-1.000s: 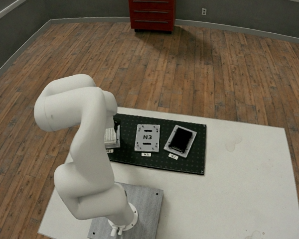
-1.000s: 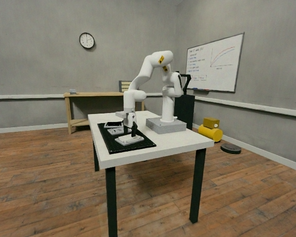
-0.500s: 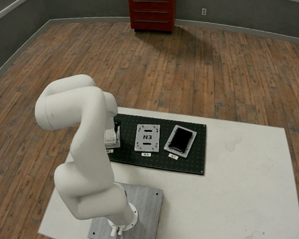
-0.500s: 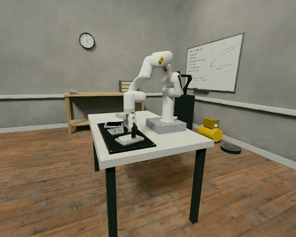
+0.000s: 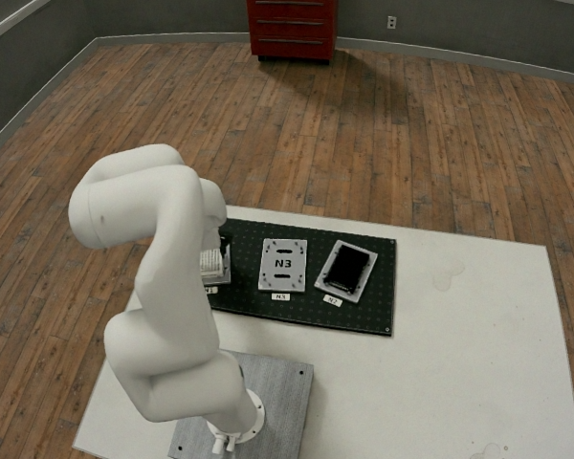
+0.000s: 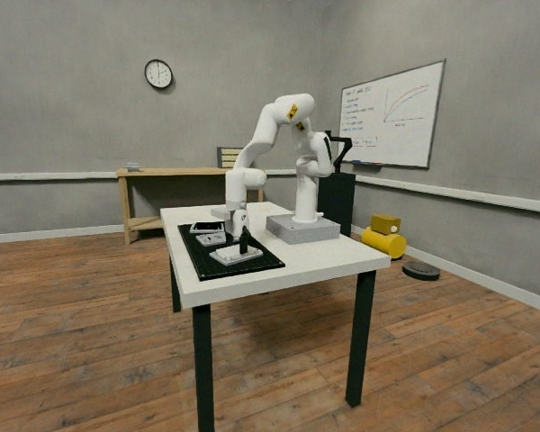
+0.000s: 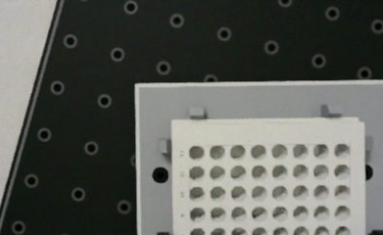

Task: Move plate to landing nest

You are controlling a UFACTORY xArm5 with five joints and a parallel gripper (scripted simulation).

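My gripper is now 10 mm above the white plate M06. Also, from my hand: nest N1 (30 mm below); nest N3 (20 mm ahead, 210 mm to the right, 30 mm below); black plate M09 (30 mm ahead, 380 mm to the right, 10 mm below).
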